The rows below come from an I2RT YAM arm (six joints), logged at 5 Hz.
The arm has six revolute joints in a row. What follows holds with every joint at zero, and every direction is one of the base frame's. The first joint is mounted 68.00 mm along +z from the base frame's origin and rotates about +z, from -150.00 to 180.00 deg. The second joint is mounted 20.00 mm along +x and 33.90 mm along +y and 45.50 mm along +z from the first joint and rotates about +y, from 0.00 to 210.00 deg. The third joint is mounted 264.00 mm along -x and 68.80 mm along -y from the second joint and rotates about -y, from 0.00 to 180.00 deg. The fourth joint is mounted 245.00 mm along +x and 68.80 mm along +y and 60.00 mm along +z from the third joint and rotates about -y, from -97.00 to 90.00 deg. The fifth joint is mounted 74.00 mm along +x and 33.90 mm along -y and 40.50 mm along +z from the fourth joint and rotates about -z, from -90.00 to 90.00 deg. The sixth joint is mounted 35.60 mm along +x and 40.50 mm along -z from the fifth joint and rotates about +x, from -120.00 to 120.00 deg. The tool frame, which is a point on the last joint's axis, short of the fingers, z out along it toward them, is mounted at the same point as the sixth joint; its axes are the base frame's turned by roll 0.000, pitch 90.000 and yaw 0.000 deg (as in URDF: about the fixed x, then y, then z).
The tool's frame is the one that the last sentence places.
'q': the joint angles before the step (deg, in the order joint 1, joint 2, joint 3, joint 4, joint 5, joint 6). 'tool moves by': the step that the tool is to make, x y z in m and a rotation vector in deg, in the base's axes. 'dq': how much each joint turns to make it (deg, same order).
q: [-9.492, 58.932, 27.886, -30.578, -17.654, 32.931]
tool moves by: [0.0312, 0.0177, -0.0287, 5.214, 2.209, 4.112]
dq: [5.723, 13.576, 0.188, 11.901, -3.618, 3.930]
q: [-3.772, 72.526, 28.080, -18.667, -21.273, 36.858]
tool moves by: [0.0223, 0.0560, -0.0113, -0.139, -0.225, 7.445]
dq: [14.730, 8.755, 2.757, 8.465, 3.573, 6.738]
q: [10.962, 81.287, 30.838, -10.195, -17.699, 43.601]
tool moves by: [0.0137, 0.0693, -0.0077, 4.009, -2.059, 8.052]
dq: [14.022, 9.086, 4.412, 9.995, 0.468, 7.065]
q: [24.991, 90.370, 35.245, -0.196, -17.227, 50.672]
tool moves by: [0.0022, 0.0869, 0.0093, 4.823, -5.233, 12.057]
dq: [14.006, 8.014, 8.947, 6.767, 0.174, 2.437]
